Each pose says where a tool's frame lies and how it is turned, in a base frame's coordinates. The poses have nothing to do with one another.
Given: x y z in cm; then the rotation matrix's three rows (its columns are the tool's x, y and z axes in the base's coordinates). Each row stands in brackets.
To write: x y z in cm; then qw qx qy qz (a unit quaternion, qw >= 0). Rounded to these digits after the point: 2 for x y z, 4 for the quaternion. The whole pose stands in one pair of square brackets.
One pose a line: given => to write
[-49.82 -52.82 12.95], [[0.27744 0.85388 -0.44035], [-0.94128 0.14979 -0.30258], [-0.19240 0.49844 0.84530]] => [-49.82 -52.82 12.95 0.7537 0.2657 -0.0822 -0.5954]
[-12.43 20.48 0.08], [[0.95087 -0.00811 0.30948], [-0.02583 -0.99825 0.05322], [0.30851 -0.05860 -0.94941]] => [-12.43 20.48 0.08 0.0283 -0.9872 0.0086 -0.1565]
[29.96 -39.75 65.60], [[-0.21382 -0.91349 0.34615], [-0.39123 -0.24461 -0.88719], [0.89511 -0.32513 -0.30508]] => [29.96 -39.75 65.60 0.2431 0.5779 -0.5644 0.5370]
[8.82 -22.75 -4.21], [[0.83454 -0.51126 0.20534], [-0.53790 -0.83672 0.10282], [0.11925 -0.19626 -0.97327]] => [8.82 -22.75 -4.21 0.0783 -0.9545 0.2748 -0.0850]
